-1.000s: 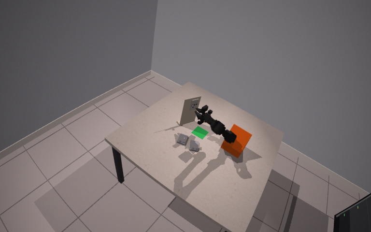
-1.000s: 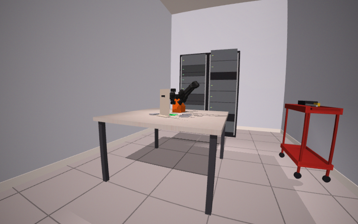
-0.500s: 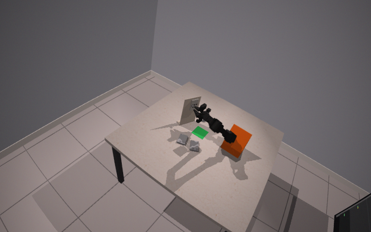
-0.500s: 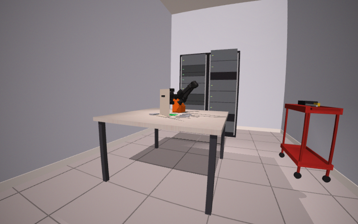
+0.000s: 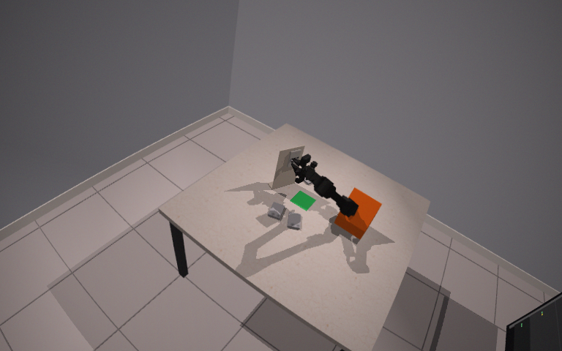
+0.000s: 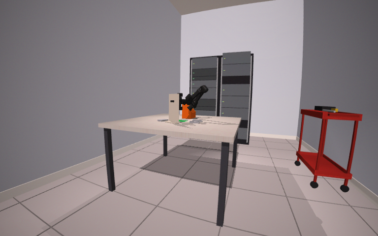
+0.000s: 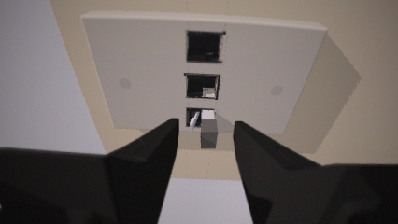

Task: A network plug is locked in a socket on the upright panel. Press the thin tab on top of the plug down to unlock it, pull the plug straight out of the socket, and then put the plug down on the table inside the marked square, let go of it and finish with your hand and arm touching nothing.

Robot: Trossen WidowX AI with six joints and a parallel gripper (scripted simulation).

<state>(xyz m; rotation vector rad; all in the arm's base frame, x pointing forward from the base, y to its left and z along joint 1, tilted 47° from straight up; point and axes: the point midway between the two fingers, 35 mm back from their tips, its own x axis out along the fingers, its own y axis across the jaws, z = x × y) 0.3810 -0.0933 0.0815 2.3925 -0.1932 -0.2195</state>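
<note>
Now: gripper tip 22 cm above the green marked square, 14 cm past it and 1 cm to the right of it. The rest, counted from my gripper tip: cream upright panel 8 cm below, 2 cm to the right, 2 cm ahead; then pale grey network plug 1 cm ahead.
</note>
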